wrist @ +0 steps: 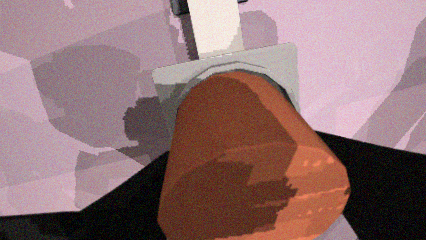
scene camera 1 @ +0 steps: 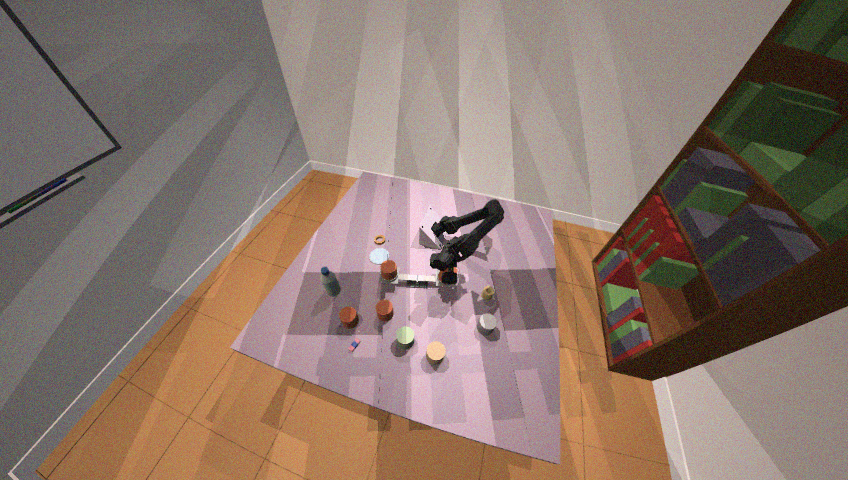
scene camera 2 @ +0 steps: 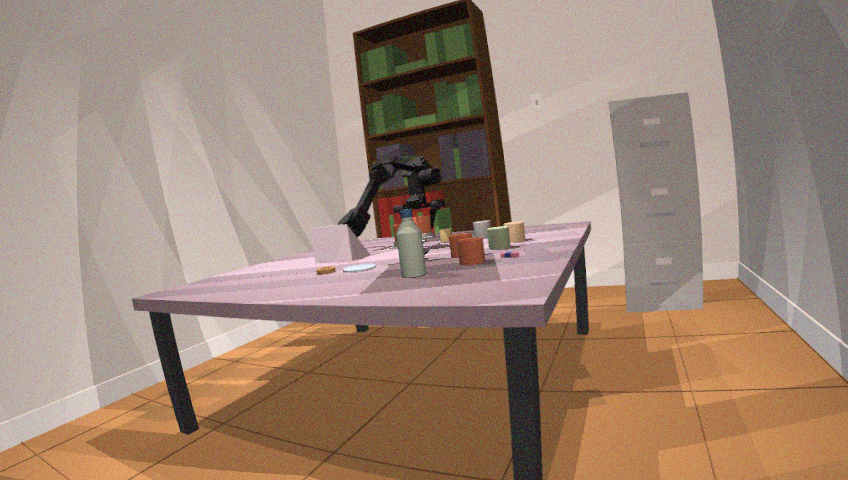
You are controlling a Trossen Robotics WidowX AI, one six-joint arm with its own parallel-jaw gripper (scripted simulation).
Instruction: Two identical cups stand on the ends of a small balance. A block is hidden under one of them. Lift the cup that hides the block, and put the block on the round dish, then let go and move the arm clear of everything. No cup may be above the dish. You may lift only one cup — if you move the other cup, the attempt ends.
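I can see my gripper (wrist: 237, 147), and I see a cup (wrist: 241, 154) too. A bottle (scene camera 2: 409, 237) is also part of what I see, though in the wrist view the bottle is out of frame.
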